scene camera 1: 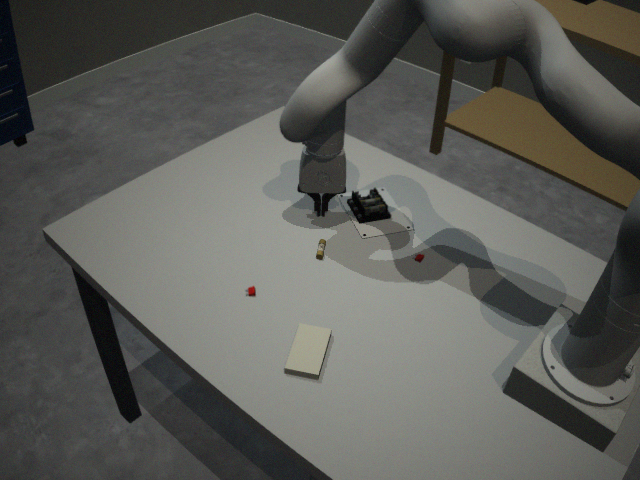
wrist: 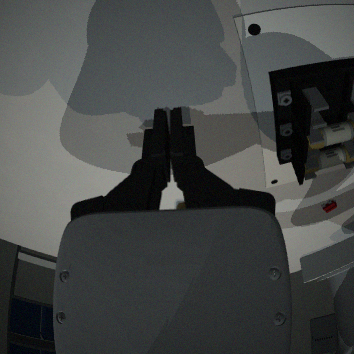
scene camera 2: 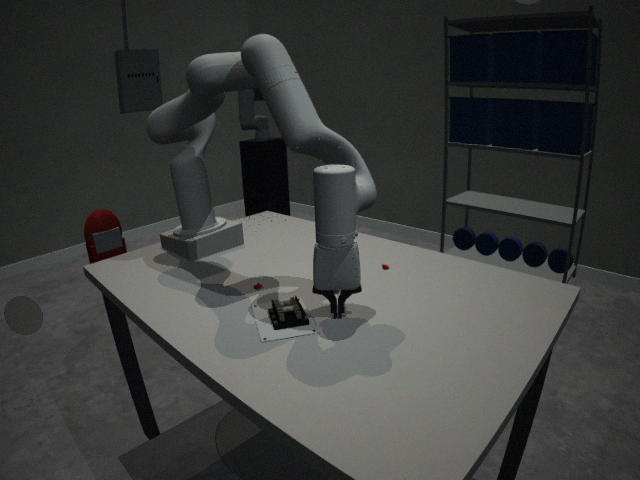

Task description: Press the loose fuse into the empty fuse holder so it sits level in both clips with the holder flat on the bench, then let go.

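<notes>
The loose fuse (scene camera 1: pixel 321 249) (wrist: pixel 181 205), yellow with a pale label, lies on the bench; in the wrist view a bit of its end shows between the finger bases. My gripper (scene camera 1: pixel 321 212) (scene camera 2: pixel 337 314) (wrist: pixel 169 123) is shut with nothing between its fingers. It points down low over the bench, beyond the fuse in scene camera 1 and beside the holder. The black fuse holder (scene camera 1: pixel 369 205) (scene camera 2: pixel 288 313) (wrist: pixel 292 115) stands on a thin pale plate (scene camera 1: pixel 368 230) (scene camera 2: pixel 267 333) (wrist: pixel 252 55). Two fuses sit in its clips, and one position at its side shows bare clips in the wrist view.
A cream block (scene camera 1: pixel 309 351) lies towards the near side in scene camera 1. One small red part (scene camera 1: pixel 251 291) (scene camera 2: pixel 385 267) lies left of it, and another (scene camera 1: pixel 419 257) (scene camera 2: pixel 257 286) (wrist: pixel 329 206) lies near the holder plate. The arm's base block (scene camera 1: pixel 563 408) (scene camera 2: pixel 192 248) stands on the bench.
</notes>
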